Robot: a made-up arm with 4 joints.
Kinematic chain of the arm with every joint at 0, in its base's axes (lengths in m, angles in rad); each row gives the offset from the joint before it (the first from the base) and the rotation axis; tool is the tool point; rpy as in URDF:
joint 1: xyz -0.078 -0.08 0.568 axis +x
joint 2: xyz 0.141 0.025 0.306 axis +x
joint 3: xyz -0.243 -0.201 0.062 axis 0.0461 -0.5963 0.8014
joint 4: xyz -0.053 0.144 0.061 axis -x
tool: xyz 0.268 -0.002 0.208 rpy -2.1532 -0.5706 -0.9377
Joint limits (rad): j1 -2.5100..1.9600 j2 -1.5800..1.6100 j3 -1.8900..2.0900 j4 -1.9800..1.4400
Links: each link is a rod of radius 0.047 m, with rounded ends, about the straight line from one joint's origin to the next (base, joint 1, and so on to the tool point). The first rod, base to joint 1, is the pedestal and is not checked.
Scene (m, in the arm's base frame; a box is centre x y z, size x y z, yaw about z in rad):
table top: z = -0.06
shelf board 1: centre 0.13 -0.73 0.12 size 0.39 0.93 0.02 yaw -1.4
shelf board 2: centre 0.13 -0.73 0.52 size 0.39 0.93 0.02 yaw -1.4
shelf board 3: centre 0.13 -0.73 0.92 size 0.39 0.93 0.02 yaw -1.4
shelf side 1: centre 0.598 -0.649 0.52 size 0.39 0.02 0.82 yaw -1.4
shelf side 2: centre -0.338 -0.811 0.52 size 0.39 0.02 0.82 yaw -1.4
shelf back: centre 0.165 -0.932 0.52 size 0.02 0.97 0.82 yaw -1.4
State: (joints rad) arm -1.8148 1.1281 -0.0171 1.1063
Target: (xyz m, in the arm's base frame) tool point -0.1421 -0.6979 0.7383
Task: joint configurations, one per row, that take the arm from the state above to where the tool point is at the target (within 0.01 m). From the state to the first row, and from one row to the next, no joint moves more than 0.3 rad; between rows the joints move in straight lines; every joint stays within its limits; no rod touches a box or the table.
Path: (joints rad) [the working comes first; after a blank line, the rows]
Joints at the target: 0.5470 -0.2024 -1.8900 -0.8826
Straight joint move there: touches shelf board 3.

1: -1.5330 1.0601 -0.2569 0.8272
2: -1.2512 0.9920 -0.4967 0.5482
3: -0.9694 0.9240 -0.7364 0.2691
4: -0.6876 0.8560 -0.9762 -0.0099
5: -0.4058 0.7879 -1.2160 -0.2890
6: -0.1676 0.5404 -1.3845 -0.4374
7: 0.0706 0.2928 -1.5530 -0.5858
8: 0.3088 0.0452 -1.7215 -0.7342
9: 0.5470 -0.2024 -1.8900 -0.8826

